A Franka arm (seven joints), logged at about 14 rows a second.
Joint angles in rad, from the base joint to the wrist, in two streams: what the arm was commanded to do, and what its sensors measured. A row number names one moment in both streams.
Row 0, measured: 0.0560, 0.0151, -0.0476, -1.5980, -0.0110, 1.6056, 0.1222
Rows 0 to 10, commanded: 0.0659, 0.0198, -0.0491, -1.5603, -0.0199, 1.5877, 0.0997; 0.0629, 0.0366, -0.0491, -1.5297, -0.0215, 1.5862, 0.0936; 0.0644, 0.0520, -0.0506, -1.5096, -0.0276, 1.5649, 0.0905; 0.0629, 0.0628, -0.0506, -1.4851, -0.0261, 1.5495, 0.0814; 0.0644, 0.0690, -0.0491, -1.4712, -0.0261, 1.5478, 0.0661; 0.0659, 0.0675, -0.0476, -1.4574, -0.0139, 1.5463, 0.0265; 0.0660, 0.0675, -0.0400, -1.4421, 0.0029, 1.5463, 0.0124; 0.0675, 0.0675, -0.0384, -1.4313, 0.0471, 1.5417, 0.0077; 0.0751, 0.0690, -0.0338, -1.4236, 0.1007, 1.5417, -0.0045; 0.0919, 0.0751, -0.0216, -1.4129, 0.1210, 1.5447, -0.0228; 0.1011, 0.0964, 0.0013, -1.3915, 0.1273, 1.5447, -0.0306
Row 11, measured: 0.0752, 0.0491, -0.0220, -1.4609, 0.0942, 1.5676, 0.0044
